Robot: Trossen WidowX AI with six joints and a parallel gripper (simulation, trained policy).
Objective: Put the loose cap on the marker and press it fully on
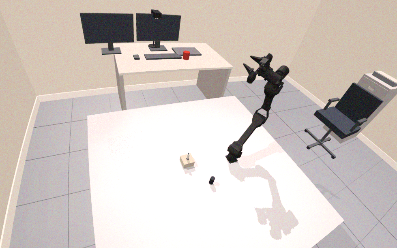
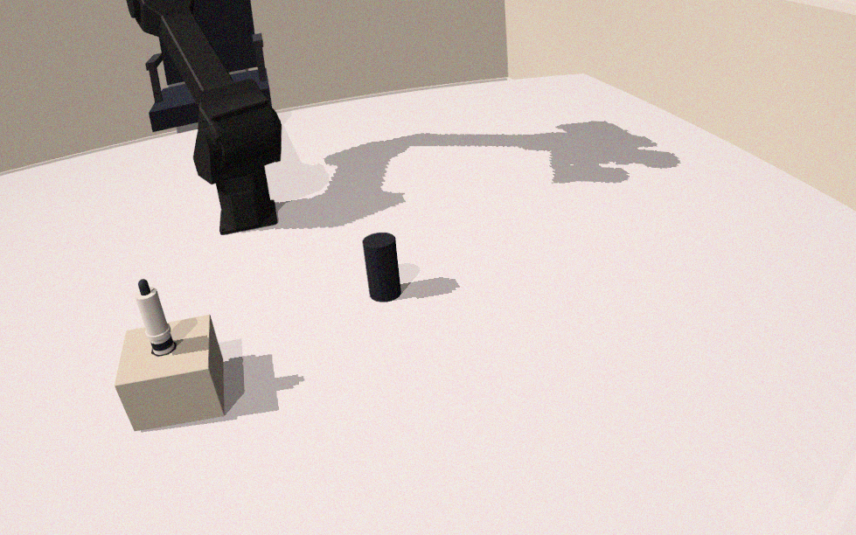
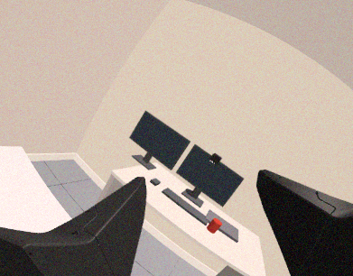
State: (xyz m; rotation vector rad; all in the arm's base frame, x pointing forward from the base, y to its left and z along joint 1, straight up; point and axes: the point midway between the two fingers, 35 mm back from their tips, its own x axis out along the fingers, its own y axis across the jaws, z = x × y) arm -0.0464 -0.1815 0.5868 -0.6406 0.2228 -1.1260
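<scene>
Right now my gripper tip is 57 cm above the black cap, 32 cm to the right of it and 25 cm short of it. From my gripper tip the other things lie so: beige holder block 57 cm below, 33 cm ahead, 15 cm to the left.
</scene>
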